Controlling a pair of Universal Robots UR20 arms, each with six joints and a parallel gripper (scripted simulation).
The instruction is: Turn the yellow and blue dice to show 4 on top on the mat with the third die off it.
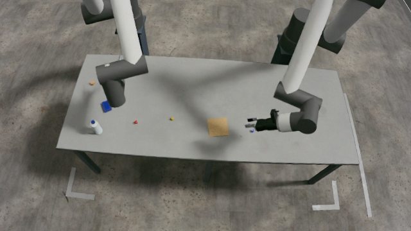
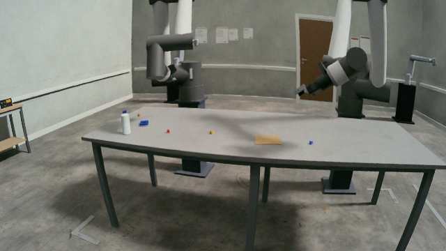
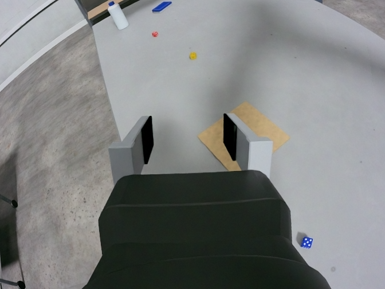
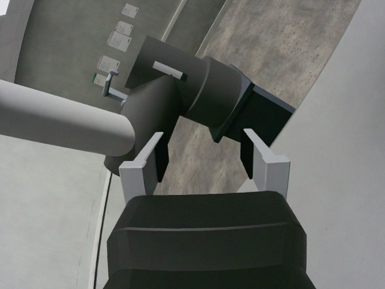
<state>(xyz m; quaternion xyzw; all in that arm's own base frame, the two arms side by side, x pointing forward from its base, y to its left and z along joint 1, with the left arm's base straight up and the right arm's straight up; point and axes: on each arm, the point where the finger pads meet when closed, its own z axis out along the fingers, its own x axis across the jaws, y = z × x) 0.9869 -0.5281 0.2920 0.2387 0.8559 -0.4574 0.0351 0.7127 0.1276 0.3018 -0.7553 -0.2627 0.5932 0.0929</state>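
Note:
Now: left hand 30 mm past the red die, 750 mm to the left of it and 280 mm above it. The rest, counted from my left hand: yellow die: 100 mm behind, 500 mm to the right, 280 mm below; then blue die: 100 mm behind, 80 mm to the left, 280 mm below; then tan mat: 90 mm behind, 170 mm to the right, 290 mm below.

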